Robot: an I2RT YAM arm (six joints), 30 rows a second.
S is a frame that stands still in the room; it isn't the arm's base.
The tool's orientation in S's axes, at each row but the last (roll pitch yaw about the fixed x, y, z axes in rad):
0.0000, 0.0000, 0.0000
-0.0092, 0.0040, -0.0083
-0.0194, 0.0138, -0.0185
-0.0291, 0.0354, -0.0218
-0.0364, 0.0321, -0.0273
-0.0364, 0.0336, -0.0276
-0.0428, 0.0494, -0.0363
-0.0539, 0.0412, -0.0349
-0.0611, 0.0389, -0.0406
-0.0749, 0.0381, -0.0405
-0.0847, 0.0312, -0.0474
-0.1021, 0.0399, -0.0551
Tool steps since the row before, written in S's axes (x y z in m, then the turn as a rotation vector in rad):
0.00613, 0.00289, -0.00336, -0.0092, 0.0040, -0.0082
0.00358, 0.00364, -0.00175, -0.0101, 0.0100, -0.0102
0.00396, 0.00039, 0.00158, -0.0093, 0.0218, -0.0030
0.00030, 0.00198, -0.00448, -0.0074, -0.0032, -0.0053
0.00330, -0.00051, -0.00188, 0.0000, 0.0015, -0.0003
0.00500, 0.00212, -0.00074, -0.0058, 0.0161, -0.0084
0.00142, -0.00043, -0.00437, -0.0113, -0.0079, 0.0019
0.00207, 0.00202, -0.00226, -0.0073, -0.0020, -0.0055
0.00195, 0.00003, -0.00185, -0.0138, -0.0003, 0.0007
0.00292, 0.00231, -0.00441, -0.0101, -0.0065, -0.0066
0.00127, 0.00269, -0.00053, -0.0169, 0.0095, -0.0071
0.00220, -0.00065, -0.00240, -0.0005, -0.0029, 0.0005
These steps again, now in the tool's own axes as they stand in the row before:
0.00613, 0.00289, -0.00336, -0.0092, 0.0040, -0.0082
0.00356, 0.00369, -0.00170, -0.0101, 0.0100, -0.0101
0.00393, 0.00043, 0.00164, -0.0097, 0.0217, -0.0027
0.00042, 0.00212, -0.00441, -0.0071, -0.0032, -0.0057
0.00337, -0.00035, -0.00179, 0.0000, 0.0015, -0.0002
0.00496, 0.00228, -0.00049, -0.0060, 0.0162, -0.0080
0.00165, -0.00019, -0.00431, -0.0111, -0.0084, 0.0010
0.00209, 0.00221, -0.00206, -0.0070, -0.0019, -0.0059
0.00202, 0.00022, -0.00176, -0.0138, -0.0009, 0.0001
0.00299, 0.00274, -0.00411, -0.0096, -0.0064, -0.0075
0.00116, 0.00278, -0.00026, -0.0171, 0.0093, -0.0069
0.00233, -0.00029, -0.00235, -0.0004, -0.0030, 0.0002

